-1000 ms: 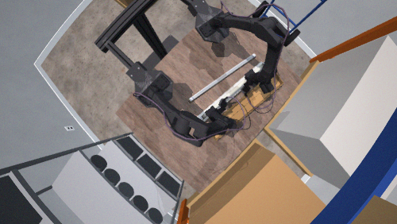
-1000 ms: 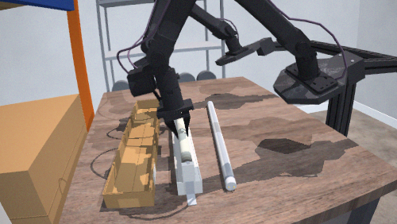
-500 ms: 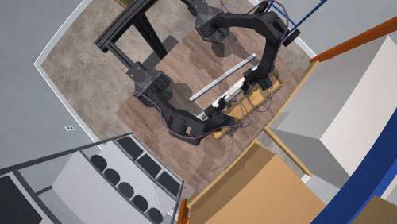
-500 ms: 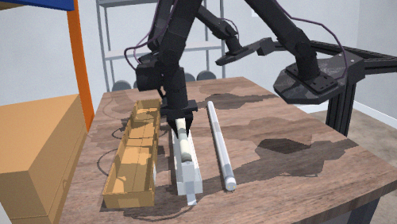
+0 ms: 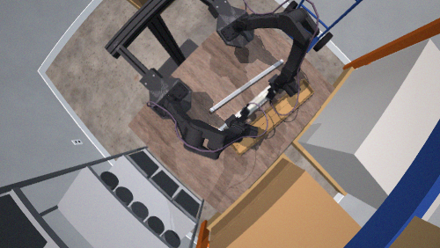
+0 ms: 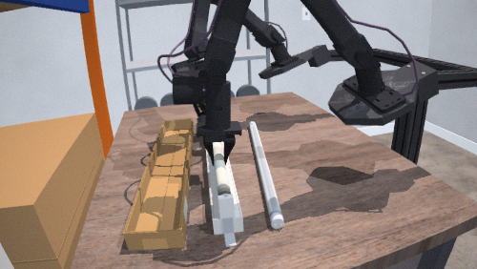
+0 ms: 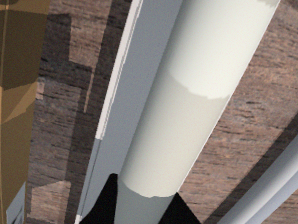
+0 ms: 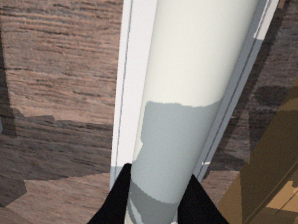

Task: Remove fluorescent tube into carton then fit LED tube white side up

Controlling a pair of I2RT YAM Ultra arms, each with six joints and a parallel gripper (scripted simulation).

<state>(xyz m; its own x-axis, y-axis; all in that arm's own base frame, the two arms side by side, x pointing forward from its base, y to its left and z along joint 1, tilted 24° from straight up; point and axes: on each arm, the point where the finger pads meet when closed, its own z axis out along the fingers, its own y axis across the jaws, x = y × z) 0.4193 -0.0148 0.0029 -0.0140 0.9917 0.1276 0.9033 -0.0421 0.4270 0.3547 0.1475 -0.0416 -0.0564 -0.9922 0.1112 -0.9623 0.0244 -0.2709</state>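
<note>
Now: left hand 120 mm to the left of the old fluorescent tube and 20 mm past it. The rest, counted from my left hand: LED tube 140 mm behind, 80 mm to the right, 50 mm below; carton 130 mm to the right, 120 mm ahead, 40 mm below; grey light fixture 120 mm to the right, 20 mm behind, 10 mm below.
My right gripper is now 30 mm short of the old fluorescent tube and 220 mm to the right of it. Also, from my right hand: LED tube 90 mm behind, 260 mm to the left, 50 mm below; carton 170 mm ahead, 210 mm to the left, 40 mm below; grey light fixture 30 mm ahead, 220 mm to the left, 10 mm below.
</note>
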